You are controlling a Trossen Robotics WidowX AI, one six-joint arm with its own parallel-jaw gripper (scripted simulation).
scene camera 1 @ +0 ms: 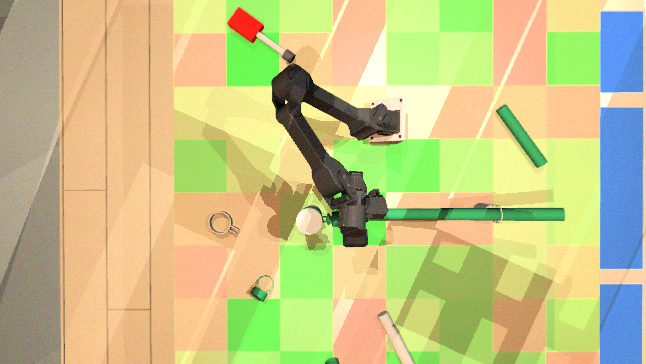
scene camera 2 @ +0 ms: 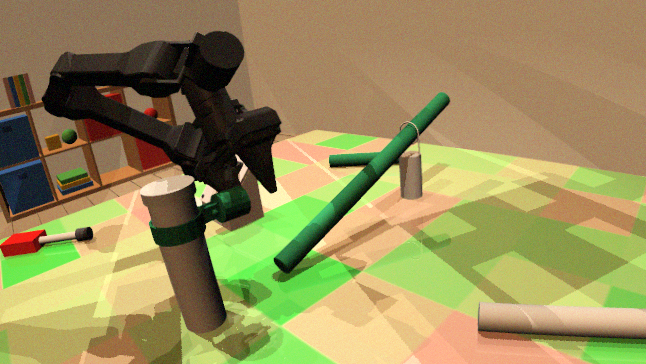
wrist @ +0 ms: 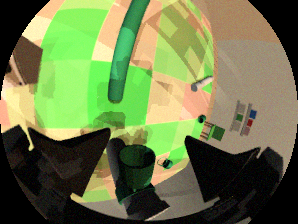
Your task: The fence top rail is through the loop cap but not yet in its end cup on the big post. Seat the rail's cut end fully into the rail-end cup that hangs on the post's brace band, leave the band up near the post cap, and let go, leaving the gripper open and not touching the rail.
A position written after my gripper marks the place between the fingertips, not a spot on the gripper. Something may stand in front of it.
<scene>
My gripper [scene camera 2: 259,202] is open, with nothing in its grasp. Further things: a green top rail [scene camera 2: 292,253], a spare green tube [scene camera 1: 504,112], a green rail-end cup [scene camera 2: 235,202], a big post [scene camera 2: 189,267] and a small post [scene camera 2: 410,173].
The green top rail is seen too in scene camera 1 [scene camera 1: 450,214]. My gripper is seen too in scene camera 1 [scene camera 1: 352,224] and in the wrist view [wrist: 148,136]. The green rail-end cup also shows in the wrist view [wrist: 136,162]. The wrist view does not show the spare green tube: it is out of frame.
</scene>
